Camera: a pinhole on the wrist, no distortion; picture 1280 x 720 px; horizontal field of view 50.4 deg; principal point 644.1 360.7 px. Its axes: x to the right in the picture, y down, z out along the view. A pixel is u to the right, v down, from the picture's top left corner.
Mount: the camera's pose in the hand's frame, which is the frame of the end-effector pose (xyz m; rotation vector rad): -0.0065 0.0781 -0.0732 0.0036 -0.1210 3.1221
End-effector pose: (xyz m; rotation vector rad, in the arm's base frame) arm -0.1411 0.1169 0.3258 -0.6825 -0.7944 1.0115
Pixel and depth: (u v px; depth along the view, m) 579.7 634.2 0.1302
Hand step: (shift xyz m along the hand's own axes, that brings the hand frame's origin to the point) -0.0006 0.0418 0.0546
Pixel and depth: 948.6 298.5 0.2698
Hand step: -0.0662 0.0705 0.1969
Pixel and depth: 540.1 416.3 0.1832
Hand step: 0.0077 0.0562 0.1088
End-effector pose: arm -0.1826 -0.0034 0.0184 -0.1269 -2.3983 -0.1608
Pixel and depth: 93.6 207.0 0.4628
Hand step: 0.1825 0.0912 0.3917
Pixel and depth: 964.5 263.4 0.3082
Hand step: -0.0782 0.0775 0.2360
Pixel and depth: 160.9 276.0 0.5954
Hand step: 0.2066 0.0654 0.5227
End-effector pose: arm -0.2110 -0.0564 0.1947 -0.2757 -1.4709 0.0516
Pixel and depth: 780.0 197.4 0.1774
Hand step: -0.0236 0.0859 0.1054
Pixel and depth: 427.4 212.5 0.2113
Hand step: 0.0279 0.0841 0.1391
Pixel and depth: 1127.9 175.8 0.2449
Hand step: -0.0926 0.0938 0.1738
